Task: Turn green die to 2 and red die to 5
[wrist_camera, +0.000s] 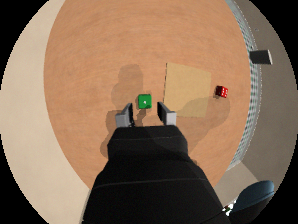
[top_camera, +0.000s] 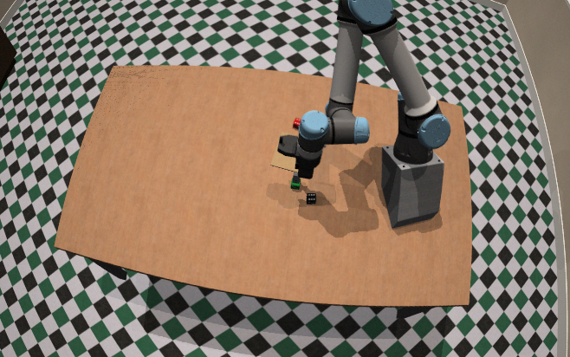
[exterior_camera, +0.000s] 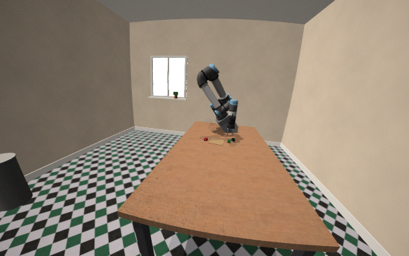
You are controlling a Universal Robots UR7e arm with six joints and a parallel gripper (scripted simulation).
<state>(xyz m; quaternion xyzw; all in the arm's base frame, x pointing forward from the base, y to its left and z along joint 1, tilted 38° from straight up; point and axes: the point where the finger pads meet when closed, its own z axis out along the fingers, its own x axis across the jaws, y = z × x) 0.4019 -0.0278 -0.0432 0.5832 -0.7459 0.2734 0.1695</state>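
Now: hand 9 cm above the green die. The rest, counted from my hand: black die (5 cm behind, 6 cm to the left, 9 cm below); then tan mat (1 cm behind, 12 cm to the right, 10 cm below); then red die (3 cm behind, 24 cm to the right, 9 cm below).
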